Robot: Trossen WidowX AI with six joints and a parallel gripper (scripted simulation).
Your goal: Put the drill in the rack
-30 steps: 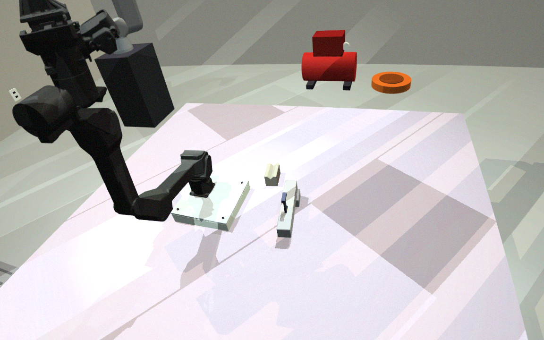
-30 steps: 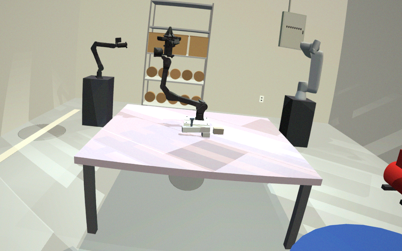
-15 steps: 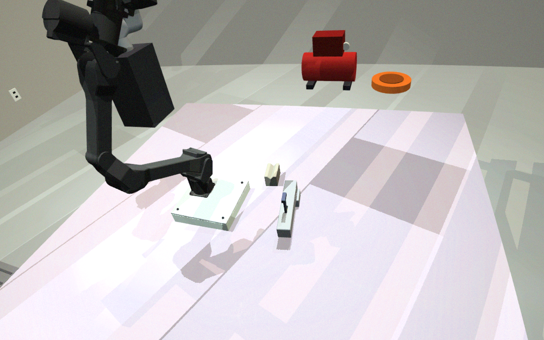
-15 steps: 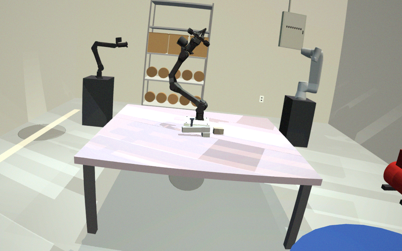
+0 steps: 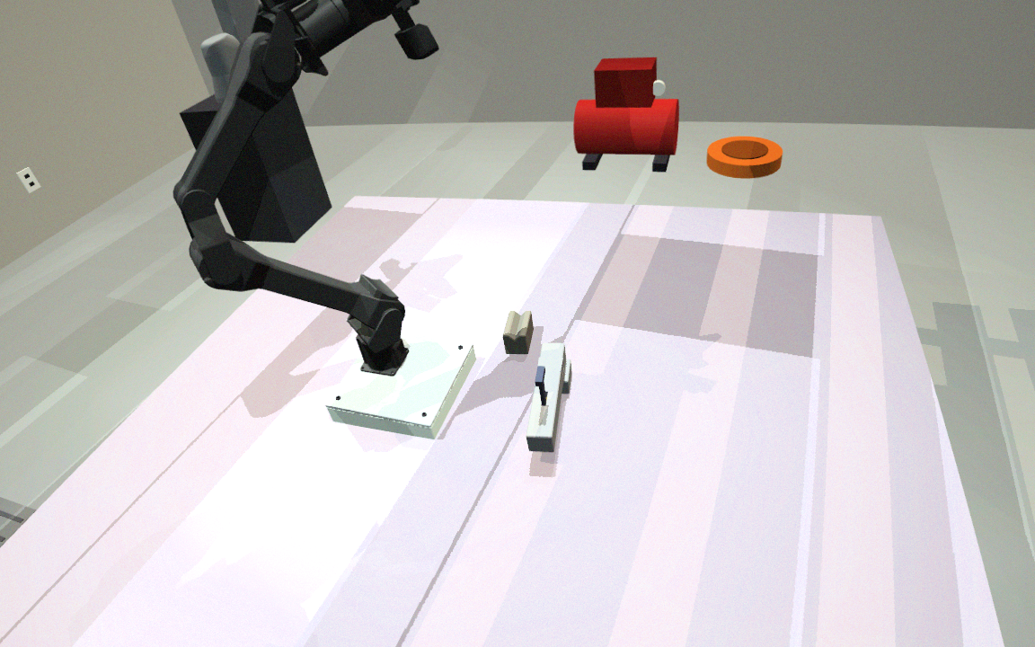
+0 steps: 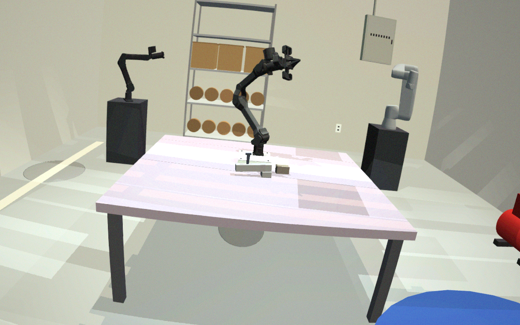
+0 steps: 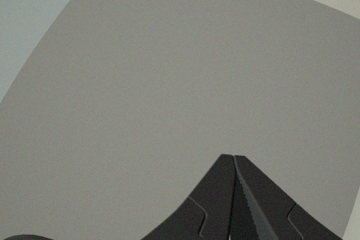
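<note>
Right now the dark blue key is 520 mm below my gripper tip, 220 mm to the right of it and 130 mm ahead of it. From my gripper tip the other things lie so: drill 560 mm below, 160 mm to the right, 130 mm ahead; rack 590 mm below, 30 mm to the right, 30 mm ahead; pale housing block 570 mm below, 180 mm to the right, 130 mm ahead.
</note>
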